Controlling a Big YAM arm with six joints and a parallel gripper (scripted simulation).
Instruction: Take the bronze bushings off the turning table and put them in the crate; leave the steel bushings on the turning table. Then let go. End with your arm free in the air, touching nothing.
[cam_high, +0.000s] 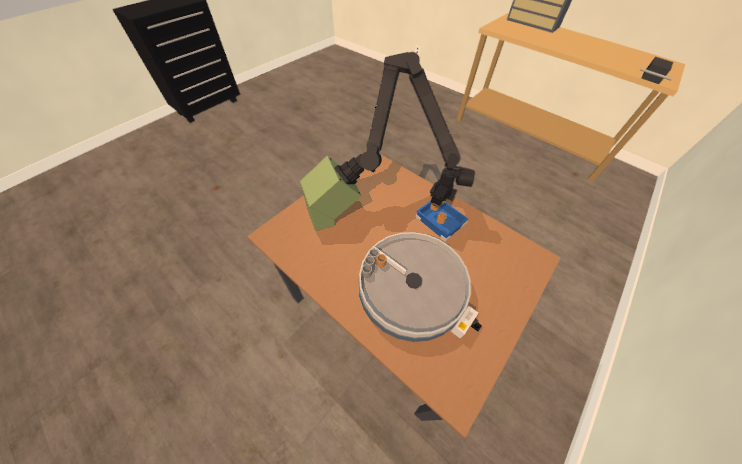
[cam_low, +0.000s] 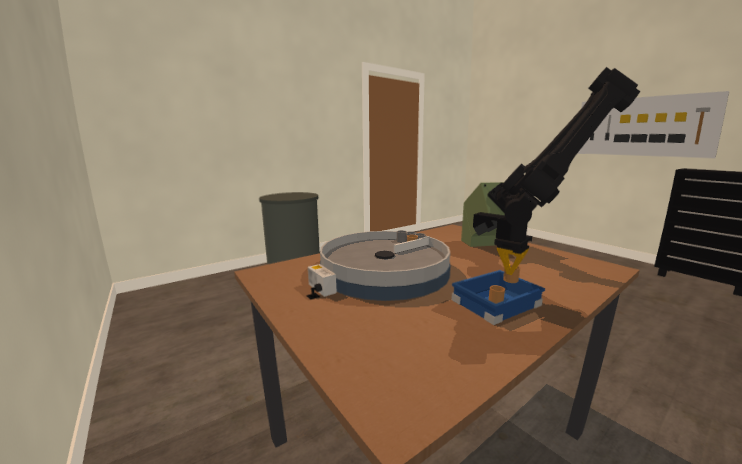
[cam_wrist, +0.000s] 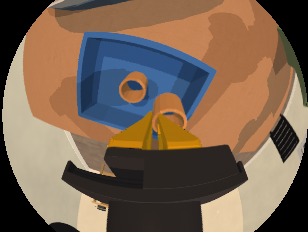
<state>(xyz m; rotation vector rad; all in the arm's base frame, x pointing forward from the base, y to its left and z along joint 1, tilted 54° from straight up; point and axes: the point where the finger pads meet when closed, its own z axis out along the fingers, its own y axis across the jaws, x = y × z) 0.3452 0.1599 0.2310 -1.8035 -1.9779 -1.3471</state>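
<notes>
My hand is 6 cm above the blue crate, 3 cm short of it and 1 cm to the left of it. Also, from my hand: grey turning table 36 cm to the right, 17 cm ahead, 3 cm below.
</notes>
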